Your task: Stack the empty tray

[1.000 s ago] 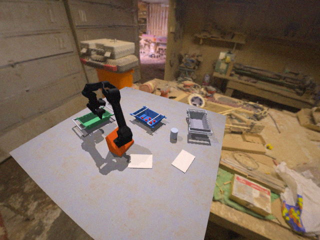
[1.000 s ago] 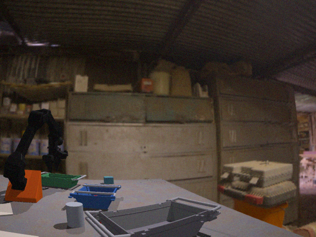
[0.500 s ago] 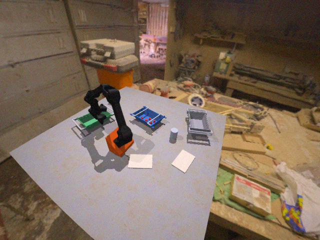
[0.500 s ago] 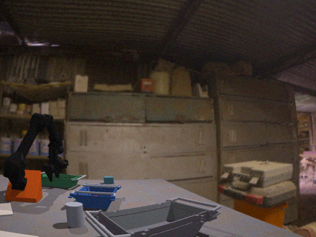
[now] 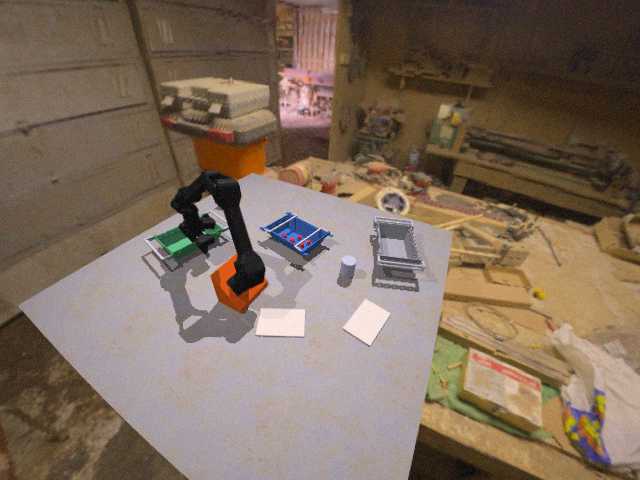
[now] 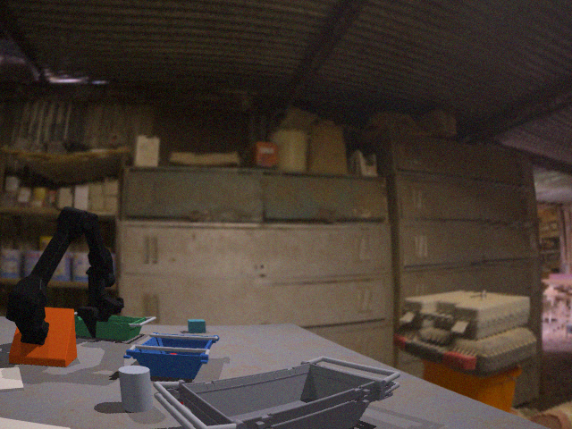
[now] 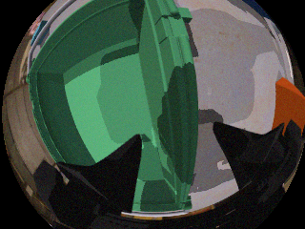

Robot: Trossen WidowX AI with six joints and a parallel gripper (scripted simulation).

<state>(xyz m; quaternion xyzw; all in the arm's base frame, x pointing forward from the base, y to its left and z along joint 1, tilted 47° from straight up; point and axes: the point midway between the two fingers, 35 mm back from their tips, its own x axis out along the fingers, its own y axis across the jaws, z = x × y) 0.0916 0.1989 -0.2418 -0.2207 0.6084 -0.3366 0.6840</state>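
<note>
The green tray is 2 cm ahead of my gripper tip, 8 cm to the left of it and 3 cm above it. Also, from my gripper tip: teal block 33 cm ahead, 20 cm to the left, 1 cm above; red block 29 cm ahead, 56 cm to the right; grey cylinder 22 cm ahead, 58 cm to the right, 2 cm above.
</note>
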